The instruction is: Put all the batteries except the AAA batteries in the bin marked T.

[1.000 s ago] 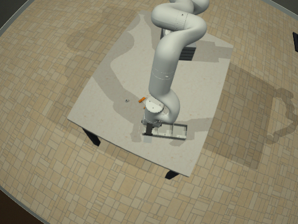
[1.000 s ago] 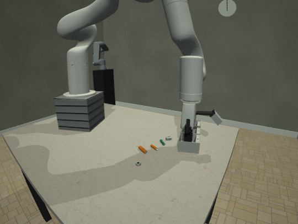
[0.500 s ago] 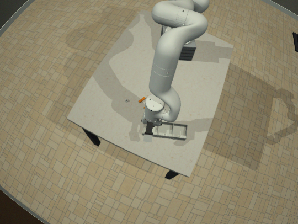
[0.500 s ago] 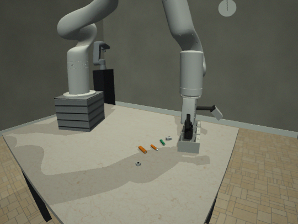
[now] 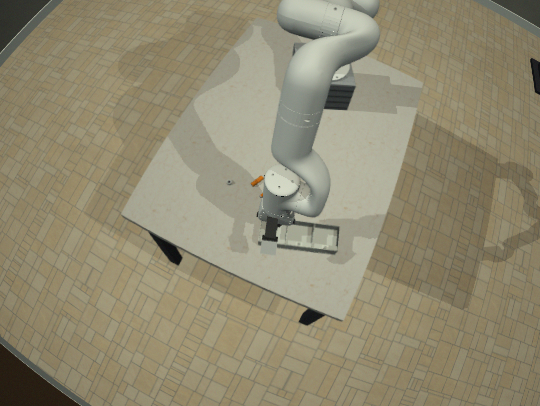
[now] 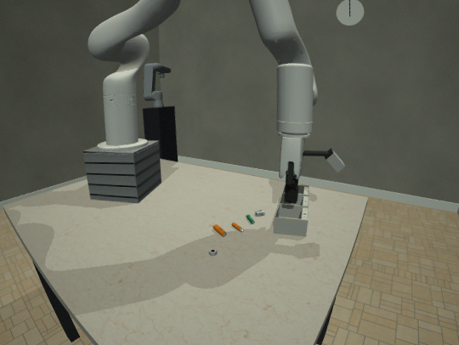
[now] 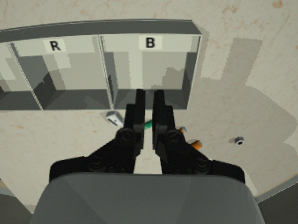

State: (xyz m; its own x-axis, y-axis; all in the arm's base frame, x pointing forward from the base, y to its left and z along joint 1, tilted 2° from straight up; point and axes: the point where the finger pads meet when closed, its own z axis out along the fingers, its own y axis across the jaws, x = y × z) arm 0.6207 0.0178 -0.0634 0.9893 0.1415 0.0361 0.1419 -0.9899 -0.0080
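My gripper is now 80 mm to the right of the grey bin, 70 mm above it and 10 mm past it. Also, from my hand: green battery 110 mm behind, 90 mm below, 10 mm to the right; then thin orange battery 120 mm behind, 90 mm below, 70 mm to the right; then thick orange battery 150 mm behind, 110 mm to the right, 90 mm below.
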